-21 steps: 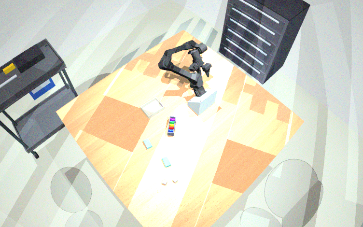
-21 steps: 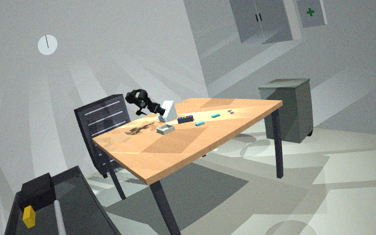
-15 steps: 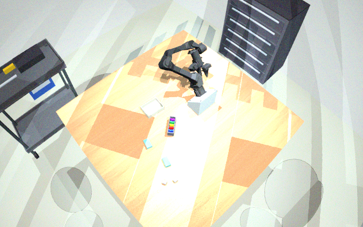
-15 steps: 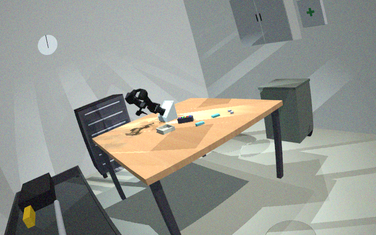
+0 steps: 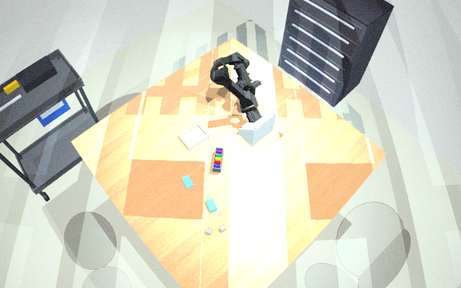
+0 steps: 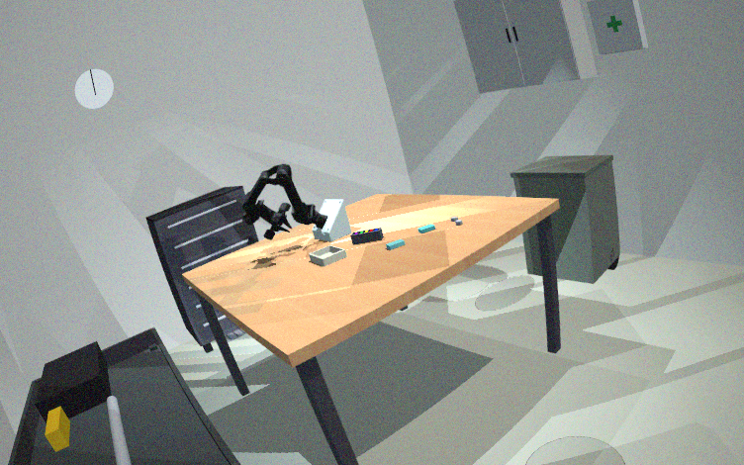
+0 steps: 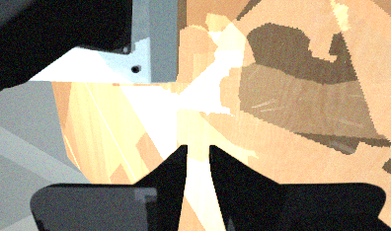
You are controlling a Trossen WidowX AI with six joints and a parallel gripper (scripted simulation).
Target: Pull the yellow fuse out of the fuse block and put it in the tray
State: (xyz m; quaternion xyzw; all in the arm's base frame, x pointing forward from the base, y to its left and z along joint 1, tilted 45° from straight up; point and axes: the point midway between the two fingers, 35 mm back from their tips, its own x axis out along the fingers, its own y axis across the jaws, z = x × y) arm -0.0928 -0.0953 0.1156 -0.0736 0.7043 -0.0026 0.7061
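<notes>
Right now the yellow fuse is 39 cm ahead of my gripper tip, 18 cm to the left of it and 4 cm below it. Also, from my gripper tip: purple fuse: 36 cm ahead, 15 cm to the left, 4 cm below; then green fuse: 37 cm ahead, 16 cm to the left, 4 cm below; then light grey tray: 40 cm ahead, 2 cm to the right, 7 cm below.
</notes>
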